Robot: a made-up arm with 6 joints. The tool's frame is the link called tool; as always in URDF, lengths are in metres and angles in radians.
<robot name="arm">
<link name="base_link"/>
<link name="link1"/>
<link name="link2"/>
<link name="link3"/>
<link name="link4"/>
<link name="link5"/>
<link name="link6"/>
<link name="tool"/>
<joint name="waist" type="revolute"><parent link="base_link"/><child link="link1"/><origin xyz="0.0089 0.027 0.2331"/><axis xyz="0 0 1"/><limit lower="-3.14" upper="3.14" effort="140" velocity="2.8"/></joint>
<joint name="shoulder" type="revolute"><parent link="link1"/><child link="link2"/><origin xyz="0.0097 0.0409 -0.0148"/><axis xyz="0 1 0"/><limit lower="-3.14" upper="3.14" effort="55" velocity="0.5"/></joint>
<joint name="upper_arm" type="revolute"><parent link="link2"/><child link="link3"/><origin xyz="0.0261 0.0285 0.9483"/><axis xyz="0 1 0"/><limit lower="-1.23" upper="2.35" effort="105" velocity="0.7"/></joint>
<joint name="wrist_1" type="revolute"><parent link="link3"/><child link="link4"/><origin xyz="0.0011 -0.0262 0.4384"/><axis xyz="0 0 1"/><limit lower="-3.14" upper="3.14" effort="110" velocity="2.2"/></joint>
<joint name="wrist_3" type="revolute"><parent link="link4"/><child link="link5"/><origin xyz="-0.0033 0.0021 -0.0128"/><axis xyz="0 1 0"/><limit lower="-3.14" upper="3.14" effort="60" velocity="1.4"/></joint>
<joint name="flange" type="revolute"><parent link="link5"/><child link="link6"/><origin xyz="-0.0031 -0.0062 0.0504"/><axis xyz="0 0 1"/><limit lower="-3.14" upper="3.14" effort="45" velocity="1.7"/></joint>
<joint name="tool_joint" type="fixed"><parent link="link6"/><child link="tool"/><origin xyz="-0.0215 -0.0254 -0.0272" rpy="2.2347 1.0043 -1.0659"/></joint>
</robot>
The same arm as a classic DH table. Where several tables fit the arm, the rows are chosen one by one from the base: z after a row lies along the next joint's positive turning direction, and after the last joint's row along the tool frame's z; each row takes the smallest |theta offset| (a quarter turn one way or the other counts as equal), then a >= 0, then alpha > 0; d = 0 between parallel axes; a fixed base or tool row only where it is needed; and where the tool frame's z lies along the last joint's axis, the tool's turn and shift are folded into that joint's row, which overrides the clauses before.
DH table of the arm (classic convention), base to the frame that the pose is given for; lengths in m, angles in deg. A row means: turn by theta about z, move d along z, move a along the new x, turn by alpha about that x. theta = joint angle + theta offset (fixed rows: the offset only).
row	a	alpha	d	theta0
base (fixed)	0.0284	0	0	71.76
waist	0.0097	-90	0.2183	-71.76
shoulder	0.9487	0	0	-88.42
upper_arm	0.0011	90	0.0432	88.42
wrist_1	-0.0033	-90	0.4256	0
wrist_3	-0.0031	90	-0.0041	0
flange	-0.027	-109.31	0.03	85.5
tool (fixed)	0	0	0.0206	116.61
Joint limits (deg, base to tool): -179.91..179.91 -179.91..179.91 -70.47..134.65 -179.91..179.91 -179.91..179.91 -179.91..179.91

